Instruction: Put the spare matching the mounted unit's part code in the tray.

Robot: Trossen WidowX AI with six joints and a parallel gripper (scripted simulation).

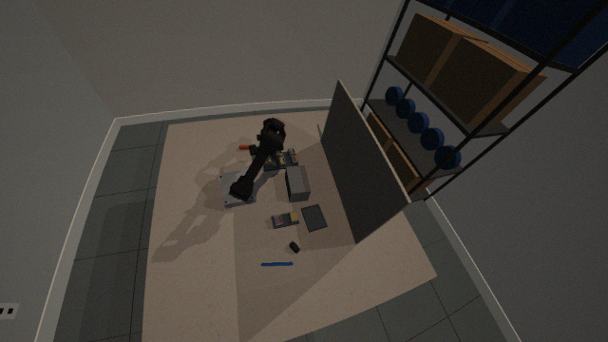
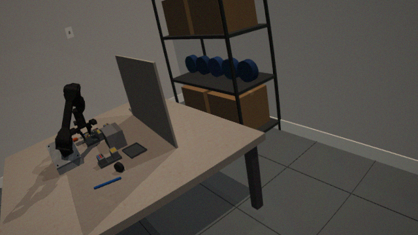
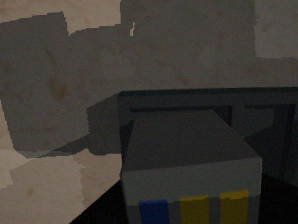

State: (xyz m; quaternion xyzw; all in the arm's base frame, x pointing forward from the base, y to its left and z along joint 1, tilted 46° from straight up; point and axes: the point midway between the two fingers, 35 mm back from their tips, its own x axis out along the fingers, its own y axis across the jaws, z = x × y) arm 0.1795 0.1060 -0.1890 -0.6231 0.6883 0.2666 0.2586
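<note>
My gripper tip is now 130 mm short of the shallow tray, 430 mm to the left of it and 20 mm above it. Round my gripper tip: rack: 70 mm ahead, 30 mm to the right, 10 mm below; grey spare: 20 mm above; grey mounted unit: 100 mm ahead, 230 mm to the right, 30 mm above.
</note>
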